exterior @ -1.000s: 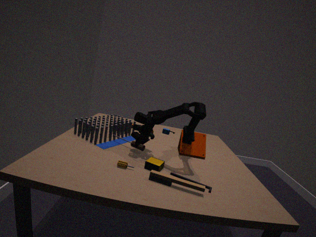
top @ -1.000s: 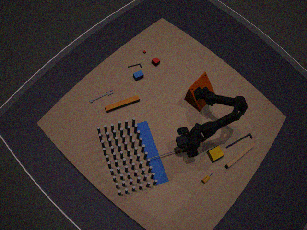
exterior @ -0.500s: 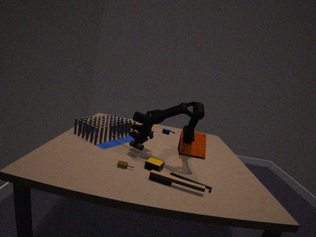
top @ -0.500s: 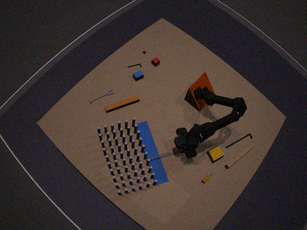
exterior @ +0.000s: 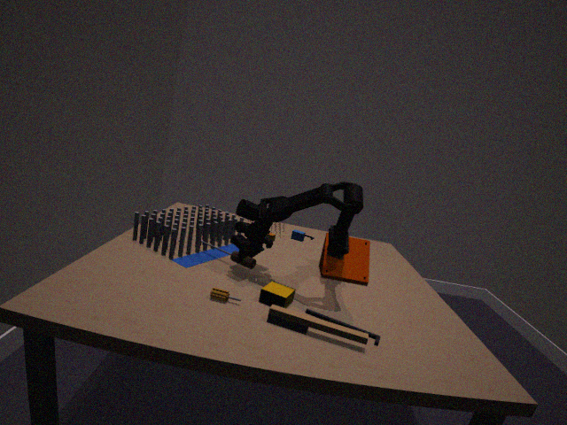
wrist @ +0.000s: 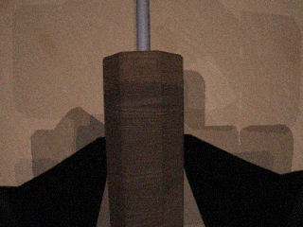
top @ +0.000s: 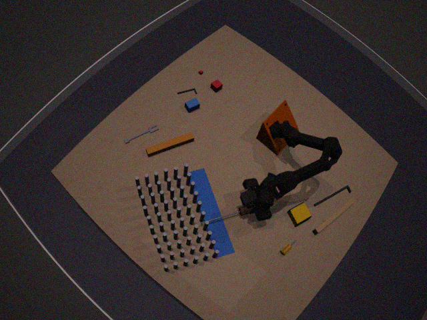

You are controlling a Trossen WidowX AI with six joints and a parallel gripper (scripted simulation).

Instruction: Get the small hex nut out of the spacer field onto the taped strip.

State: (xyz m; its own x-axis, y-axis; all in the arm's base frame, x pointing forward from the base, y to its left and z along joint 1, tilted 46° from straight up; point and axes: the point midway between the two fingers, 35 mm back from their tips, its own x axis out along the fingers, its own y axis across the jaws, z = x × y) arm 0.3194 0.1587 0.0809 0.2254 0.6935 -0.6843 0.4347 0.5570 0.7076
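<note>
Right now my gripper tip is 12 cm short of the blue taped strip, 10 cm to the left of it and 3 cm above it. The rest, counted from my gripper tip: yellow screwdriver 25 cm to the left, 2 cm below; then yellow block 18 cm to the left, 15 cm behind, 1 cm below; then metal pick tool 9 cm ahead, 5 cm to the right.
</note>
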